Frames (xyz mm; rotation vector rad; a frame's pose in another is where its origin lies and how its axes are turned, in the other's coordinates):
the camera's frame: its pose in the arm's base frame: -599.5 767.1 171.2 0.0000 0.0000 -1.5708
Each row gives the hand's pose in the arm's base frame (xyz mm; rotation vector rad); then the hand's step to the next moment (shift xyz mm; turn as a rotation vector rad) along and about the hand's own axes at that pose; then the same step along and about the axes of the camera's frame.
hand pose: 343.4 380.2 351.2 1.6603 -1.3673 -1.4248
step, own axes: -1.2 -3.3 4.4 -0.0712 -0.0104 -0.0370
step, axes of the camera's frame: -3.1 -2.9 -3.7 -0.0619 0.0440 0.0279
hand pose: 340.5 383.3 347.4 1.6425 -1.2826 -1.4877
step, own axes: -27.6 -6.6 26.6 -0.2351 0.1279 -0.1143
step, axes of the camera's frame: -32.4 -21.5 -0.3 -0.1449 0.0939 0.2343
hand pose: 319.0 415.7 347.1 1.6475 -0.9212 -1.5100
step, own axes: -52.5 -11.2 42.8 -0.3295 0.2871 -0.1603
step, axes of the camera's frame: -49.6 -45.6 13.3 -0.1496 0.1273 0.4220
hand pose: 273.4 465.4 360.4 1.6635 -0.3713 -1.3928
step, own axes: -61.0 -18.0 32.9 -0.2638 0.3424 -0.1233
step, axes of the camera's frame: -38.8 -54.5 25.6 -0.0563 0.1322 0.4259
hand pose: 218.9 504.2 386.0 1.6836 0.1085 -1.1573
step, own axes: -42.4 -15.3 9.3 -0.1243 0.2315 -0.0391
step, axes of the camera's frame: -18.4 -37.0 20.3 0.0200 0.0900 0.2491
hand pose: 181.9 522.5 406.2 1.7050 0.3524 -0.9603
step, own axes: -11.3 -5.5 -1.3 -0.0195 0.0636 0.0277
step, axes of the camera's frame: -5.7 -10.2 4.9 0.0436 0.0178 0.0546
